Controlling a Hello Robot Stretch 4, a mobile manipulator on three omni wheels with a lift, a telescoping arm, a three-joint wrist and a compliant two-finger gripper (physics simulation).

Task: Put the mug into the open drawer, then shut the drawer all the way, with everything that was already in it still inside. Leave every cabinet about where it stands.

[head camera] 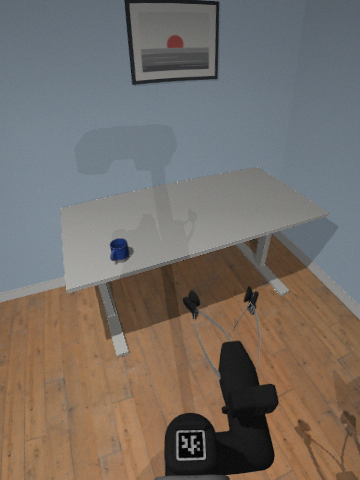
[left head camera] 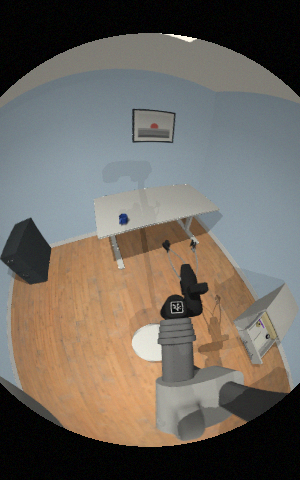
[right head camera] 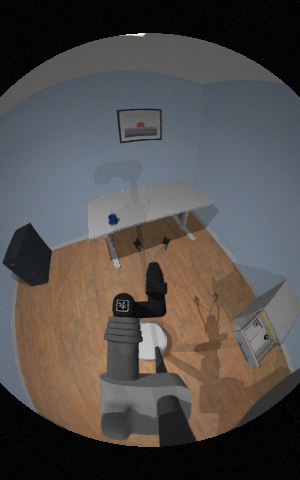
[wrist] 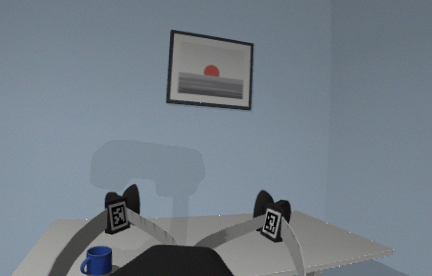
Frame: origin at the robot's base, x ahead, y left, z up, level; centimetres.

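Seen in the pictures: hand at its tool point: (head camera: 221,297) (left head camera: 179,243) (right head camera: 151,240) (wrist: 197,208); robot's base at its link origin: (left head camera: 151,341) (right head camera: 146,339).
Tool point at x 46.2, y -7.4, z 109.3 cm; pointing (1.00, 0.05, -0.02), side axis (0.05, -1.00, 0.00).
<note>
Pixels of each thing's top centre, then the offset from my tool point to it. "*": a spot on its surface instead.
- blue mug at its top centre: (wrist: 95,251) (head camera: 116,245) (left head camera: 121,216) (right head camera: 110,216) dx +58.0, dy +37.8, dz -31.5 cm
- light grey cabinet at a spot on its surface: (right head camera: 277,306) (left head camera: 277,307) * dx -42.5, dy -113.2, dz -47.6 cm
- dark round thing at its top centre: (right head camera: 266,336) (left head camera: 267,335) dx -66.5, dy -100.4, dz -58.1 cm
- dark cabinet at a spot on its surface: (left head camera: 29,252) (right head camera: 29,255) * dx +30.3, dy +170.4, dz -62.2 cm
The blue mug (head camera: 119,249) (left head camera: 123,219) (right head camera: 113,219) (wrist: 99,260) stands upright near the front left of the white table, its handle toward the left front. My gripper (head camera: 221,300) (left head camera: 180,245) (right head camera: 152,243) (wrist: 196,212) is open and empty, in front of the table and to the right of the mug. The open drawer (left head camera: 255,340) (right head camera: 254,342) sticks out of the light grey cabinet (left head camera: 278,306) (right head camera: 277,306) at the right. Inside it a dark round thing (left head camera: 268,336) (right head camera: 266,337), a small yellowish ring and something purple show; they are small in view.
The white table (head camera: 210,205) (left head camera: 170,200) (right head camera: 165,200) (wrist: 330,240) stands by the wall on light legs. A dark cabinet (left head camera: 29,252) (right head camera: 30,255) stands at the left. A framed picture (head camera: 175,70) (wrist: 211,87) hangs above the table.
</note>
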